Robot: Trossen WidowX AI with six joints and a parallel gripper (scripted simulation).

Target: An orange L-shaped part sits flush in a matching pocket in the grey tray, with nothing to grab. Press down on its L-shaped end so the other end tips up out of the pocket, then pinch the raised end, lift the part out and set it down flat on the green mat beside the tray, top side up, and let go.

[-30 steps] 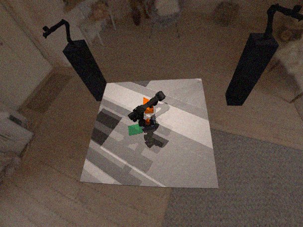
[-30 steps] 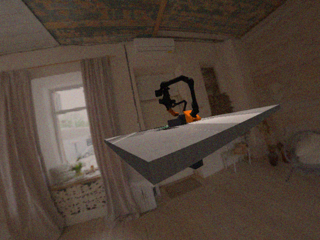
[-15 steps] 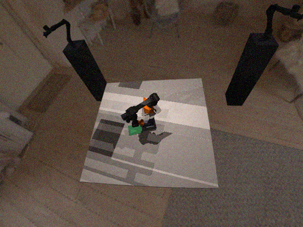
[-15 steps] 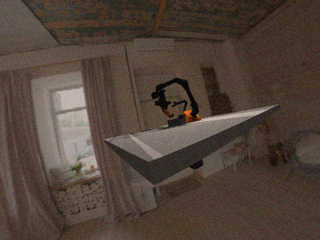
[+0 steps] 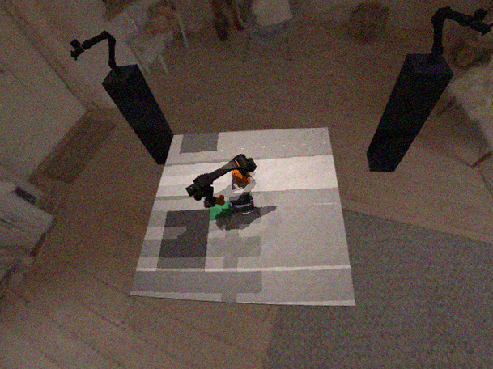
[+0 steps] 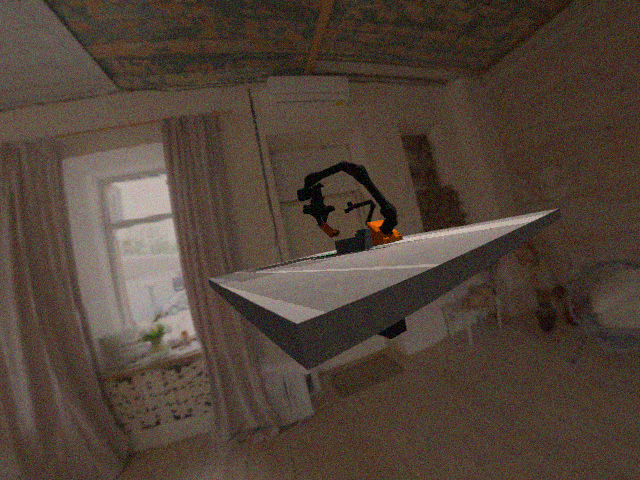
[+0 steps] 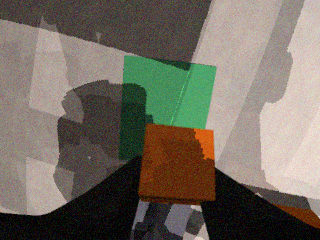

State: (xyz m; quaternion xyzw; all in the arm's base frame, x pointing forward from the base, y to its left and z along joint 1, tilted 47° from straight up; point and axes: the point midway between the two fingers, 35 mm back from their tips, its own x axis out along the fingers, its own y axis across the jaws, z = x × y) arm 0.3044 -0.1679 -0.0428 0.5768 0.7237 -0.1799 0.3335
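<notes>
Now: the green mat 170 mm below my gripper tip, 20 mm to the left of it and 10 mm behind it. Round my gripper tip: orange L-shaped part: 30 mm to the left, 30 mm below, 20 mm behind.
</notes>
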